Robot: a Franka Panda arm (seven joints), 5 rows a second.
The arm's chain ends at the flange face. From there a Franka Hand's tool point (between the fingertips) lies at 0.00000 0.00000 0.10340 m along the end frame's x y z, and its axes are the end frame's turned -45 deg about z.
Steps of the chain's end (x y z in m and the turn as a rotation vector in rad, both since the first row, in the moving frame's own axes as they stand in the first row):
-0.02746 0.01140 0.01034 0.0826 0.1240 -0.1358
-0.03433 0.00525 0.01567 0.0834 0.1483 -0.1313
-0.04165 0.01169 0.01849 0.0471 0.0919 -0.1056
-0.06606 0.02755 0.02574 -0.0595 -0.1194 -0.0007
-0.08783 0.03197 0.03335 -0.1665 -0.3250 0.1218
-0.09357 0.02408 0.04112 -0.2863 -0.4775 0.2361
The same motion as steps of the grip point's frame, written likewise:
-0.01227 -0.00937 0.00920 -0.0293 0.1461 -0.1358
-0.01087 -0.01696 0.01418 -0.0459 0.1638 -0.1313
-0.02742 -0.01846 0.01794 -0.0317 0.0983 -0.1056
-0.07924 -0.03159 0.02482 0.0424 -0.1265 -0.0007
-0.11907 -0.05297 0.02654 0.1121 -0.3475 0.1218
-0.13409 -0.06867 0.02558 0.1352 -0.5401 0.2361

